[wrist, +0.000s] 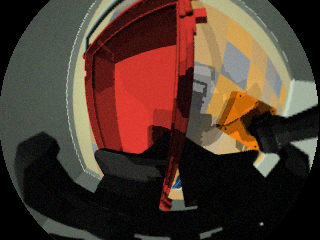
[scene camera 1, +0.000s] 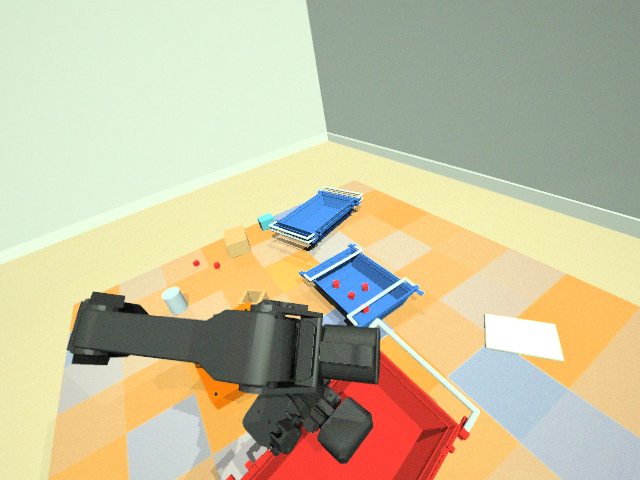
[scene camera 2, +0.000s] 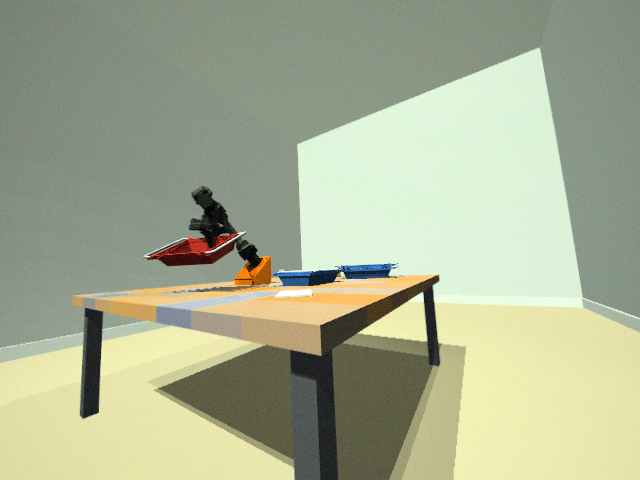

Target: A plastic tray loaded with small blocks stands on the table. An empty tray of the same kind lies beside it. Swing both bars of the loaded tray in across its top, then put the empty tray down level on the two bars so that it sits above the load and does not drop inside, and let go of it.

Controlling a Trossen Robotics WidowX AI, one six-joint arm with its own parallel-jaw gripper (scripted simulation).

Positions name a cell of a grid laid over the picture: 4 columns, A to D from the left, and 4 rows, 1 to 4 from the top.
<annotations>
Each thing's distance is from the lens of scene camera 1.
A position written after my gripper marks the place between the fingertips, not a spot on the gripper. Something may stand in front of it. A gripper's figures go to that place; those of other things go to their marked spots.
my gripper (scene camera 1: B4): 0.53 m
red tray (scene camera 1: C4): 0.58 m
white sheet (scene camera 1: D3): 0.86 m
The marked spots on the red tray and the white sheet are 0.40 m apart.
</annotations>
